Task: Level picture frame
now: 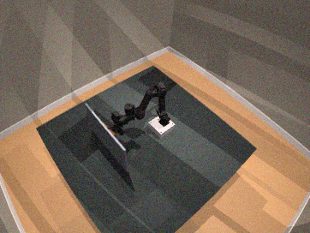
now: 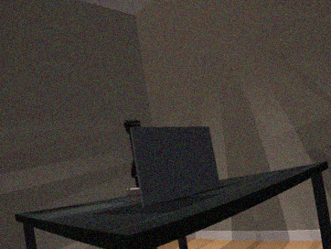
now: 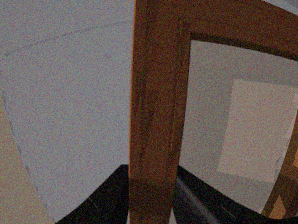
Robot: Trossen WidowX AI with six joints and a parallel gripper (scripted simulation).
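Now: the brown wooden picture frame 1 cm to the left of my gripper tip and 5 cm below it. From my gripper tip the other things lie so: wall panel 2 cm ahead, 1 cm to the left, 7 cm below.
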